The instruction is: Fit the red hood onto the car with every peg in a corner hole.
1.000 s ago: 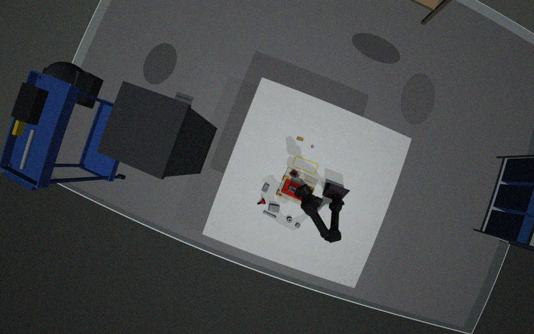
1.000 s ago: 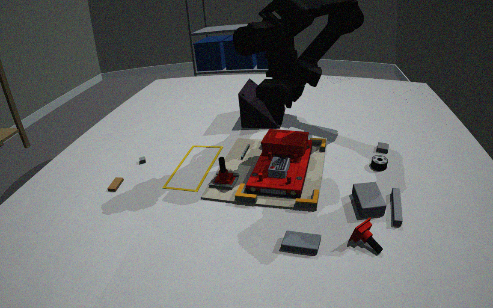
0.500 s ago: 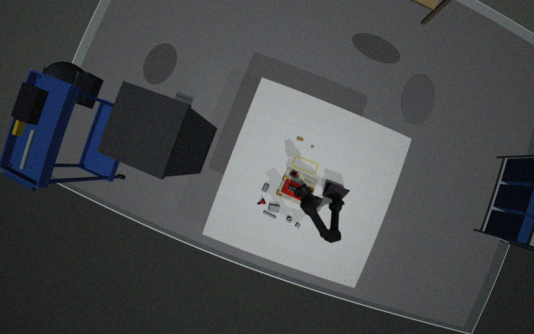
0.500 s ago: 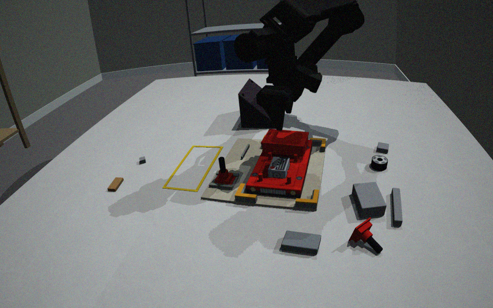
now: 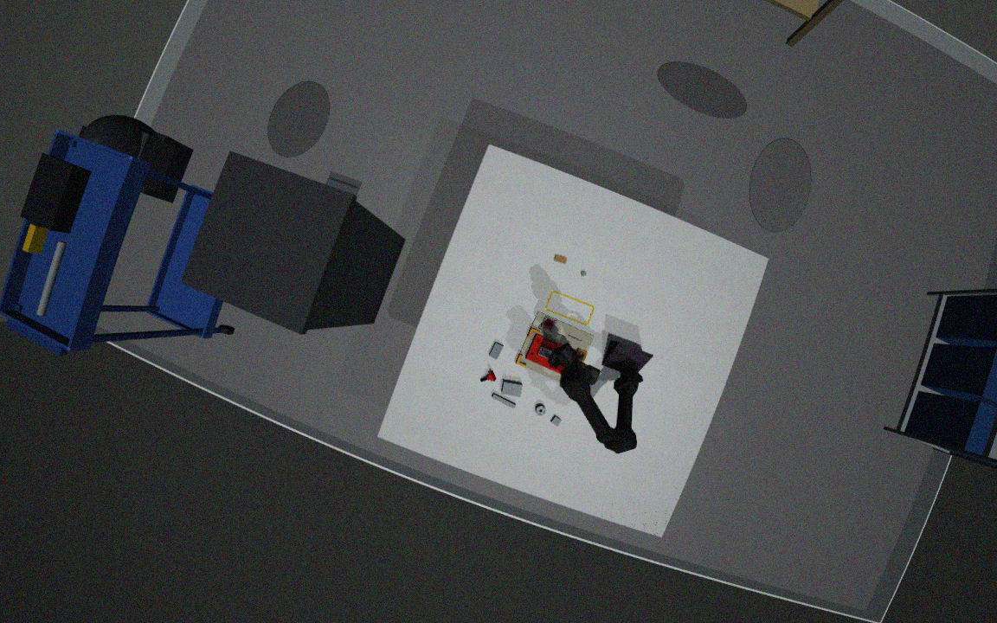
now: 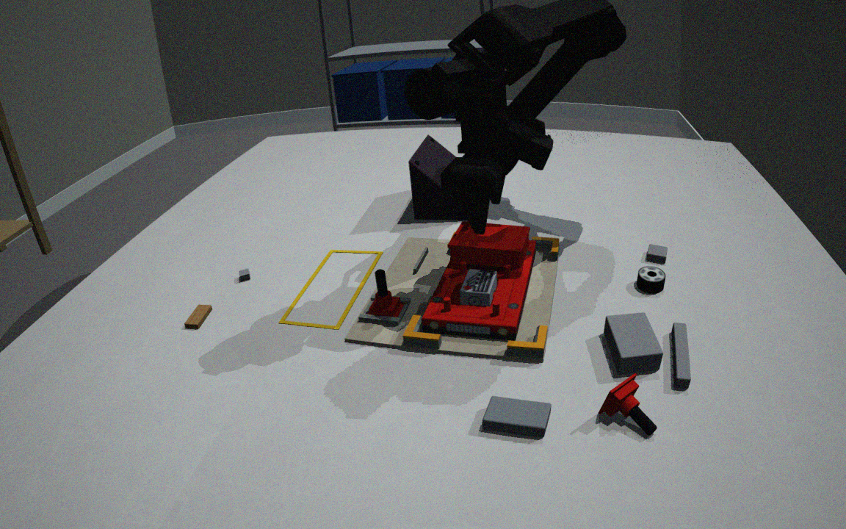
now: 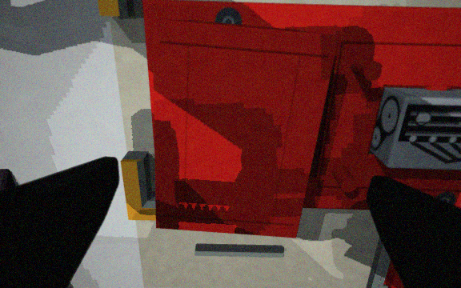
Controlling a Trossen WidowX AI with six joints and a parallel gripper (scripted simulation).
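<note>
Now: gripper tip 40 mm above the red hood. Round my gripper tip: grey engine block (90 mm ahead, 50 mm below, 10 mm to the left); then grey bar (250 mm to the left, 160 mm ahead, 70 mm below); then black wheel (230 mm to the left, 70 mm below, 10 mm ahead).
</note>
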